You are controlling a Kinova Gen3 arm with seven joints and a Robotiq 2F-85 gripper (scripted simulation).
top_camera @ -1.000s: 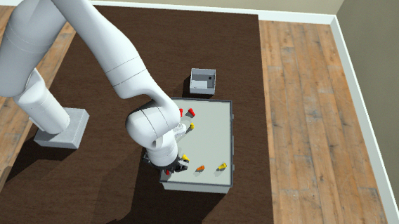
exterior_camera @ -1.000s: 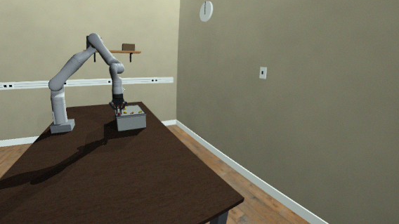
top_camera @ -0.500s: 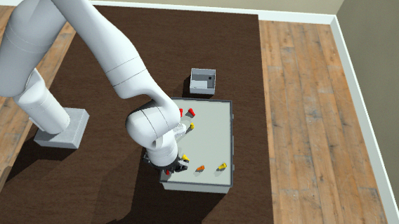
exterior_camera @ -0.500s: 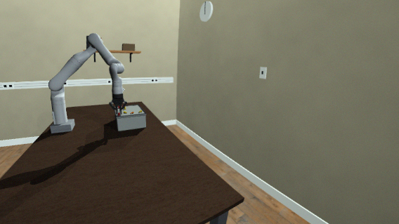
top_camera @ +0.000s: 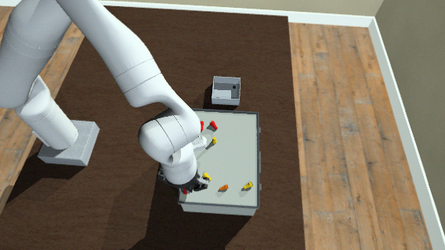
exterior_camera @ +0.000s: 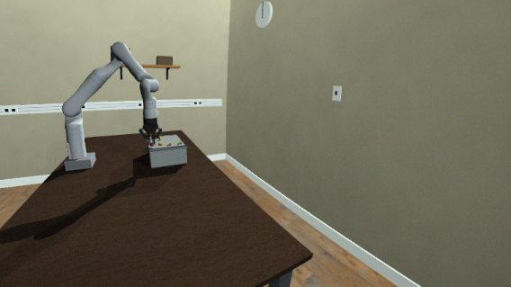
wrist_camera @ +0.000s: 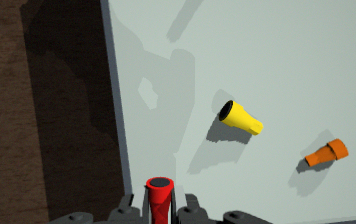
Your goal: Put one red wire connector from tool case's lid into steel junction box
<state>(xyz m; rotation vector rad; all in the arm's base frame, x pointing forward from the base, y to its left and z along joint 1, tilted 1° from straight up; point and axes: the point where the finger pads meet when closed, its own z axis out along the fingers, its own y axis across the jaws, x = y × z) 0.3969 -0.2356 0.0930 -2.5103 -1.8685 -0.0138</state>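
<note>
My hand is 100 mm short of the orange connector and 30 mm above it. From my hand the other things lie so: grey tool case 110 mm ahead, 100 mm to the left, 60 mm below.
</note>
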